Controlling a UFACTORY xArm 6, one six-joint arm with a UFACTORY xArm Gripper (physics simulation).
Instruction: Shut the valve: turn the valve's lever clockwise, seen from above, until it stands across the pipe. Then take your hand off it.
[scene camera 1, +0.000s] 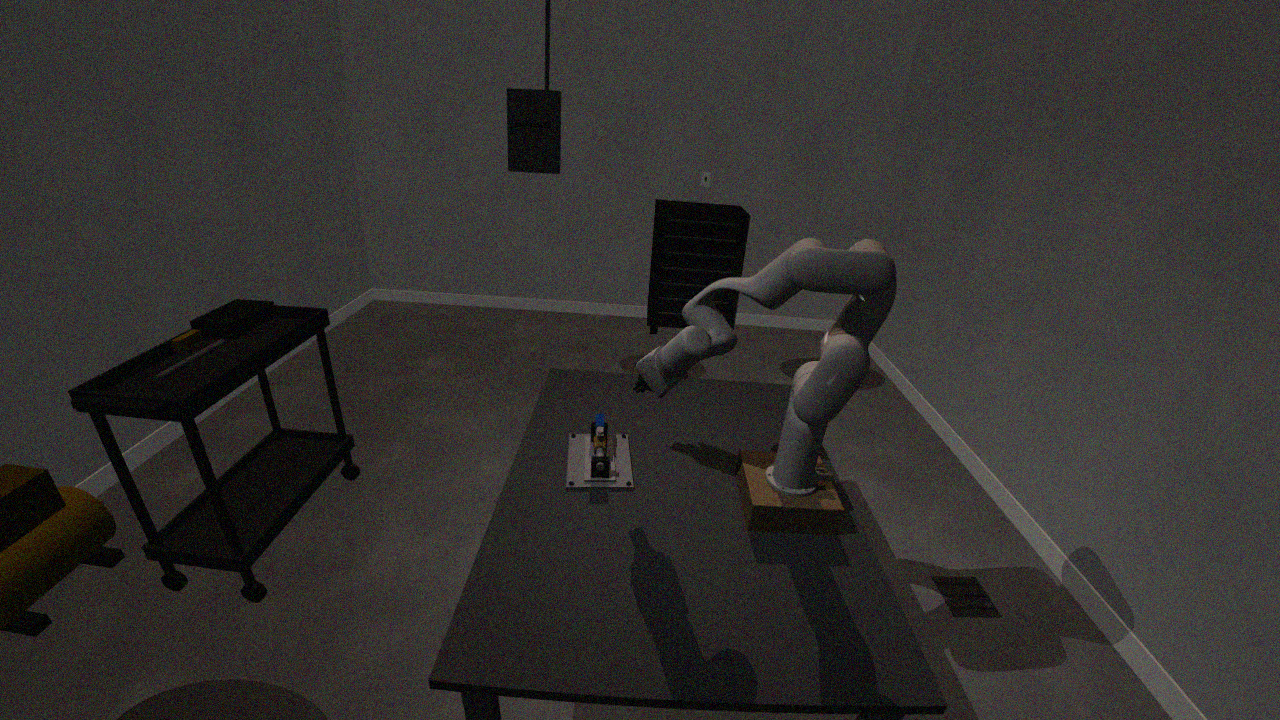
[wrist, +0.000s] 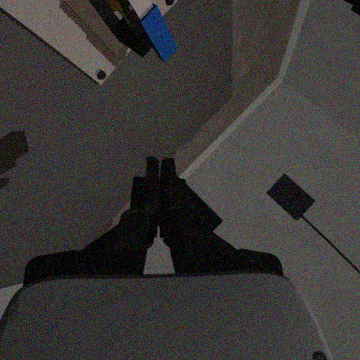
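Note:
The valve (scene camera 1: 600, 454) (wrist: 119, 24) has a dark and brass body on a pale mounting plate (scene camera 1: 577, 475) (wrist: 50, 34). Its blue lever (scene camera 1: 600, 418) (wrist: 161, 35) shows at the far end of the pipe in the scene view and looks roughly in line with it. In the wrist view the lever is near the top edge, and part of the valve is cut off. My gripper (scene camera 1: 639, 386) (wrist: 157, 174) is shut with its fingertips together and nothing between them. It is above the table, to the right of and beyond the lever in the scene view, apart from it.
The valve plate rests on the dark table (scene camera 1: 554, 582). The arm's base stands on a wooden block (scene camera 1: 787, 516) at the right. A black cart (scene camera 1: 214, 386) stands left of the table, and a dark drawer cabinet (scene camera 1: 697, 259) stands behind. A dark box (scene camera 1: 534, 130) hangs overhead.

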